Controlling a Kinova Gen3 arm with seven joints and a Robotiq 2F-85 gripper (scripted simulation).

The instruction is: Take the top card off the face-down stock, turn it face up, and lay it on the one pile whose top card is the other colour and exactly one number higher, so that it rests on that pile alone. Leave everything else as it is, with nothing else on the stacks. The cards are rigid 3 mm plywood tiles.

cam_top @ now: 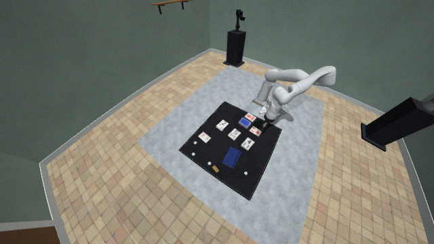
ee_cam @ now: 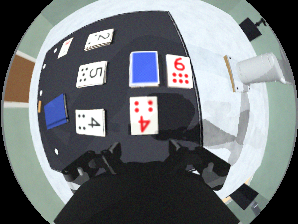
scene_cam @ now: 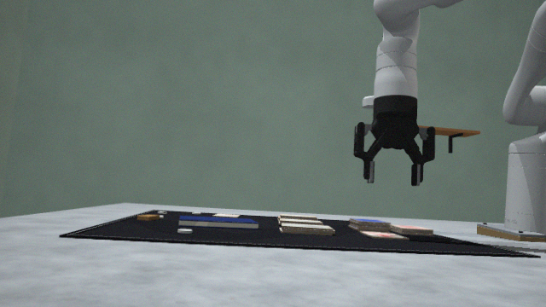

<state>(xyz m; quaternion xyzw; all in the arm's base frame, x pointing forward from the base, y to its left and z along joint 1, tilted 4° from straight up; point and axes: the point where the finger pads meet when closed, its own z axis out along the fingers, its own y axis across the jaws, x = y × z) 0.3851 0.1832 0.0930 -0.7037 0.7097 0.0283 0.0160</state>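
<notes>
Right now the blue-backed card is 40 mm to the right of my hand and 100 mm below it.
</notes>
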